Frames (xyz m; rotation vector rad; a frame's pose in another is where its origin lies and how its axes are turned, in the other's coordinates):
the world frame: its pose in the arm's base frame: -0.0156 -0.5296 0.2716 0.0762 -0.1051 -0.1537
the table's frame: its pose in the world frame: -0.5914 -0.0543 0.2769 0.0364 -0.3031 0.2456
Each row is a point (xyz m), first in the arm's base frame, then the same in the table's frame.
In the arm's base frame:
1: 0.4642 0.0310 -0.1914
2: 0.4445 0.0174 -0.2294
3: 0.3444 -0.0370 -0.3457
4: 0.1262 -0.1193 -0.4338
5: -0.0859 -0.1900 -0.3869
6: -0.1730 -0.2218 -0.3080
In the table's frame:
1: 0.7613 0.3933 -1.1054
2: 0.7269 0.3796 -1.1309
3: 0.5848 0.3286 -1.1917
4: 0.3448 0.2630 -1.1769
5: 0.1661 0.2157 -1.0426
6: 0.1169 0.1969 -0.9328

